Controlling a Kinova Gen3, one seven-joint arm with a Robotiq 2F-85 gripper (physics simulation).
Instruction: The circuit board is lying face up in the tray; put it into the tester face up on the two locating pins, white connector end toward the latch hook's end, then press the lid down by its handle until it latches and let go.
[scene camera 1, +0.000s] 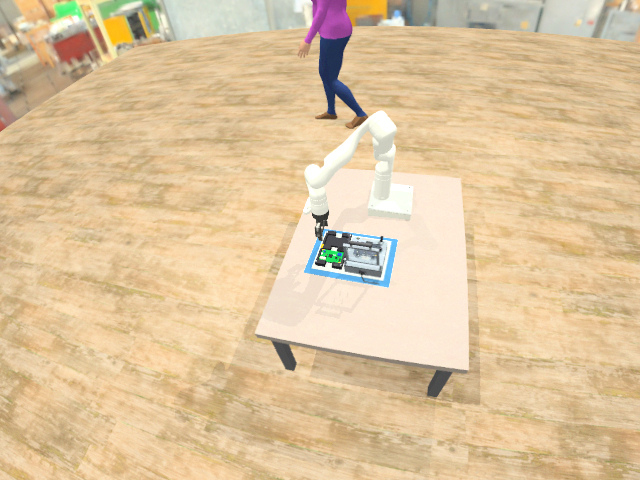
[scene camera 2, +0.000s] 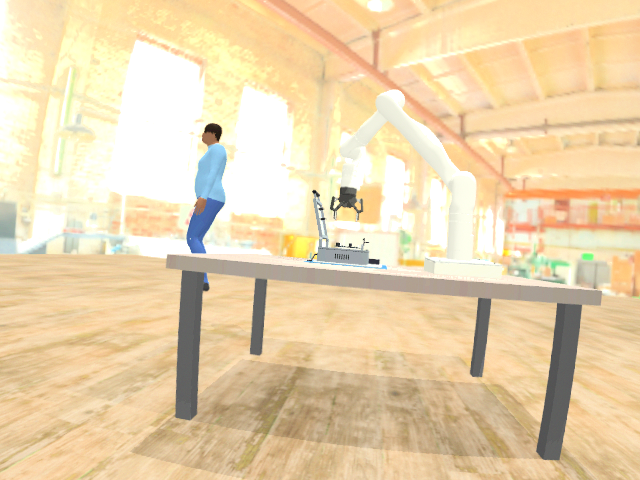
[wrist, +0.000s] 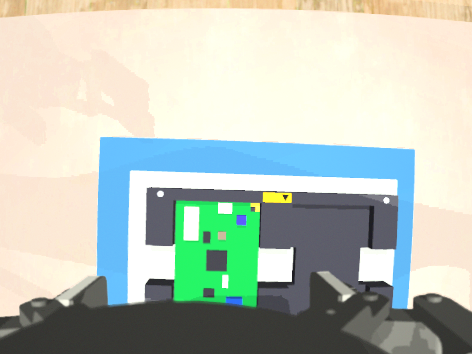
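Seen in the pictures: gripper, fingertip midpoint: (scene camera 1: 323, 233) (scene camera 2: 345, 221) (wrist: 209, 298); arm's base at its link origin: (scene camera 1: 381, 194) (scene camera 2: 458, 259).
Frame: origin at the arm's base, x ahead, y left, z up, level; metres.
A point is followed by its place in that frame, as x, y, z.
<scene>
The green circuit board (scene camera 1: 330, 256) @(0.455, -0.192, -0.033) (wrist: 192, 270) @(0.471, -0.185, -0.035) lies face up in one end of the dark tray (scene camera 1: 337, 241) @(0.349, -0.180, -0.037) (wrist: 325, 225) @(0.353, -0.221, -0.037); a long white block shows near its upper left corner in the wrist view. The grey tester (scene camera 1: 361, 269) @(0.526, -0.027, -0.009) (scene camera 2: 341, 255) @(0.441, 0.070, -0.021) stands beside the tray. Its lid (scene camera 2: 321, 222) @(0.539, -0.052, 0.102) stands raised, with the dark handle (scene camera 2: 315, 192) @(0.562, 0.022, 0.210) at its top. A thin upright part (scene camera 1: 381, 239) @(0.364, 0.043, 0.032) (scene camera 2: 365, 241) @(0.358, 0.051, 0.034), apparently the latch hook, stands at the opposite end. My gripper (scene camera 1: 318, 237) @(0.452, -0.213, 0.128) (scene camera 2: 346, 219) @(0.452, -0.213, 0.128) (wrist: 209, 298) @(0.452, -0.213, 0.128) is open and empty, pointing down well above the tray. It hides the board's near edge in the wrist view.
A blue-edged white mat (scene camera 1: 392, 259) @(0.409, 0.105, -0.053) (wrist: 250, 156) @(0.418, -0.284, -0.053) lies under tray and tester on the table (scene camera 1: 413, 315) @(0.700, 0.229, -0.055) (scene camera 2: 382, 280) @(0.304, 0.463, -0.072). A dark cable (scene camera 1: 368, 279) @(0.545, 0.009, -0.053) lies at the tester's side. The arm's base (scene camera 1: 391, 209) @(0.106, 0.067, -0.006) (scene camera 2: 462, 266) @(0.026, 0.174, -0.023) is behind. People (scene camera 1: 333, 56) (scene camera 2: 209, 170) are beyond the table.
</scene>
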